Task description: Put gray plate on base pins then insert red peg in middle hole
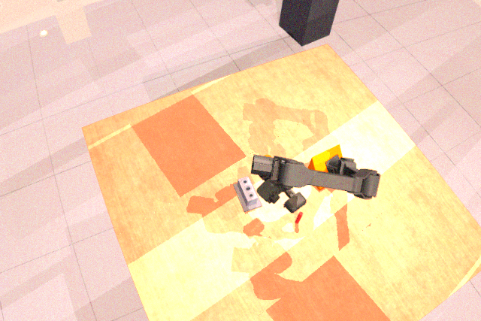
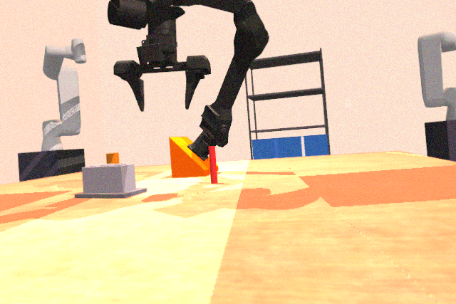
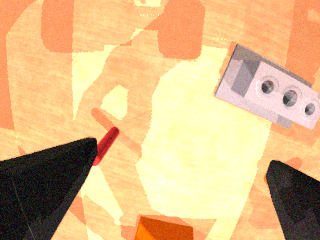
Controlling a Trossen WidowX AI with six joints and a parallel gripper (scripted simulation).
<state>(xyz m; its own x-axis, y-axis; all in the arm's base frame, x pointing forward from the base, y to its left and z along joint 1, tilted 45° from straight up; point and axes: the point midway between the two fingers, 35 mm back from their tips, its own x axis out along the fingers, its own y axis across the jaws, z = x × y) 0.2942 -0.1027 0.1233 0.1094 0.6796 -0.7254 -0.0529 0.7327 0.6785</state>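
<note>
Right now the red peg is 120 mm below my gripper tip, 80 mm to the left of it and 70 mm behind it. The rest, counted from my gripper tip: orange cylinder: 170 mm to the right, 120 mm below, 100 mm behind; then gray plate: 110 mm to the right, 110 mm below, 30 mm ahead.
</note>
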